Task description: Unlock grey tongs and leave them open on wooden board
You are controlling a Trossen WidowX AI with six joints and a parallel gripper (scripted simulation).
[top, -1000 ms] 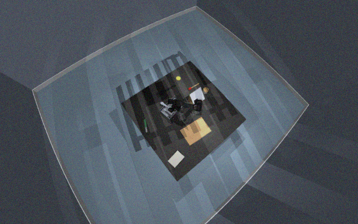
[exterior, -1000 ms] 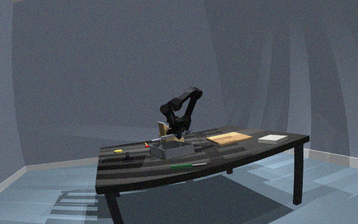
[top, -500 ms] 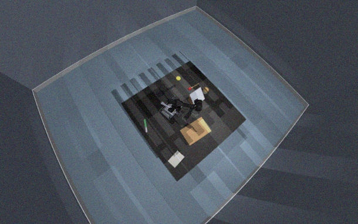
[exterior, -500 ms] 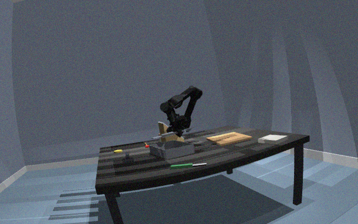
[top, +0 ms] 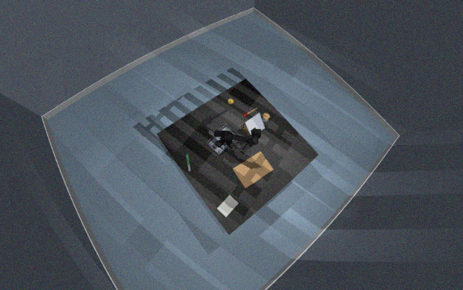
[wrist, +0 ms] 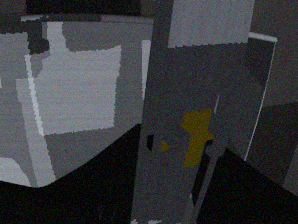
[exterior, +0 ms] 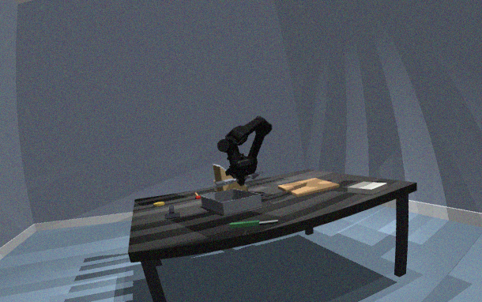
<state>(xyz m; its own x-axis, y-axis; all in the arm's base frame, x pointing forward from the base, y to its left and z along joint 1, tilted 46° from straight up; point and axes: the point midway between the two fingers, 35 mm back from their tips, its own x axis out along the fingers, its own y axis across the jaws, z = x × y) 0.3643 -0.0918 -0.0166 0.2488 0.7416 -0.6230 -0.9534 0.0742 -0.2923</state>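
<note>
The yellow lock piece is 30 mm above my gripper tip, 20 mm to the left of it and 10 mm behind it. The rest, counted from my gripper tip: green-handled tool: 380 mm ahead, 90 mm below, 60 mm to the right; then grey roasting tin: 70 mm below, 60 mm to the right, 50 mm behind; then dark object: 350 mm to the right, 140 mm behind, 100 mm below.
</note>
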